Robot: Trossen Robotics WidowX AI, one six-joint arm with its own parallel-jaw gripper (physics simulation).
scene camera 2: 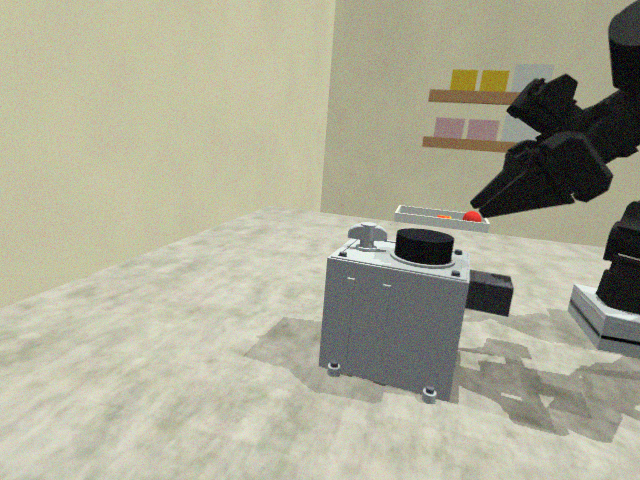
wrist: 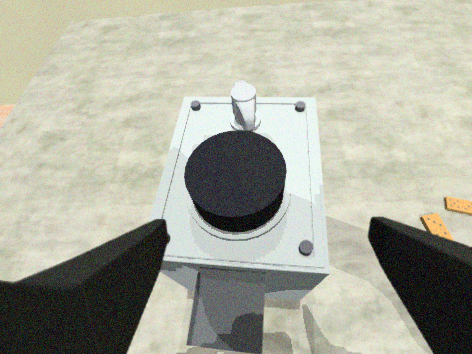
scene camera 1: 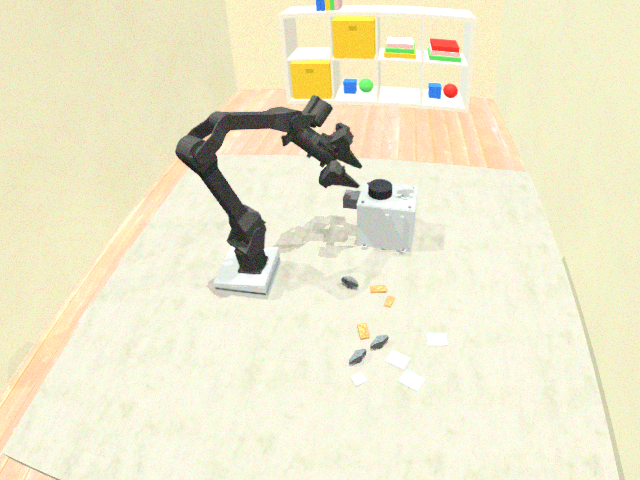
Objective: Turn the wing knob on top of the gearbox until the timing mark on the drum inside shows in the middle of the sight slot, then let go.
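Places are measured from the arm's base along level axes (x back, y right, z up), in centimetres.
Pixels of known places: gripper, between the fingertips: (scene camera 2: 475, 209) (wrist: 267, 228) (scene camera 1: 360, 177); arm's base, origin of its link: (scene camera 2: 626, 305) (scene camera 1: 253, 264).
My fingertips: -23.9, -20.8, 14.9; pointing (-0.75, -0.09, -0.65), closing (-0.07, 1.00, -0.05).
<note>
For each thing: its top centre in the pictures, then the offset to it from my fingertips, as dx, dy, dz. "pt": a spot on its surface instead. Level surfaces: height alone.
- grey gearbox, centre of its top: (wrist: 233, 163) (scene camera 2: 426, 229) (scene camera 1: 380, 183) -5.0, -2.0, -2.6
- small light-grey wing knob, centre of its top: (wrist: 243, 87) (scene camera 2: 369, 220) (scene camera 1: 405, 185) -11.7, -1.9, -2.6
- wide black round cap, a spot on its surface: (wrist: 235, 175) (scene camera 1: 378, 185) pt -4.6, -2.0, -3.3
- dark hooded housing, a spot on its surface: (wrist: 227, 305) (scene camera 2: 488, 278) (scene camera 1: 352, 194) pt +2.4, -2.3, -7.1
- mat, height of its surface: dz -19.7
The grey gearbox (scene camera 1: 385, 227) (scene camera 2: 392, 320) (wrist: 300, 165) stands upright on the mat. The small light-grey wing knob (scene camera 1: 404, 192) (scene camera 2: 367, 235) (wrist: 243, 105) stands on its top, beyond a wide black round cap (scene camera 1: 379, 189) (scene camera 2: 424, 246) (wrist: 235, 175) in the wrist view. A dark hooded housing (scene camera 1: 351, 199) (scene camera 2: 490, 292) (wrist: 227, 305) juts from the side facing the arm; its sight slot and the timing mark are hidden. My gripper (scene camera 1: 360, 176) (scene camera 2: 476, 208) (wrist: 267, 228) is open and empty, above and on the arm's side of the cap, touching nothing that I can see.
Dark stones (scene camera 1: 349, 282), orange tiles (scene camera 1: 378, 288) (wrist: 436, 226) and white cards (scene camera 1: 436, 339) lie on the mat (scene camera 1: 206, 387). Dark bolt heads (wrist: 306, 247) stand at the corners of the gearbox top. A white tray (scene camera 2: 439, 221) with a red ball is behind the gearbox in scene camera 2.
</note>
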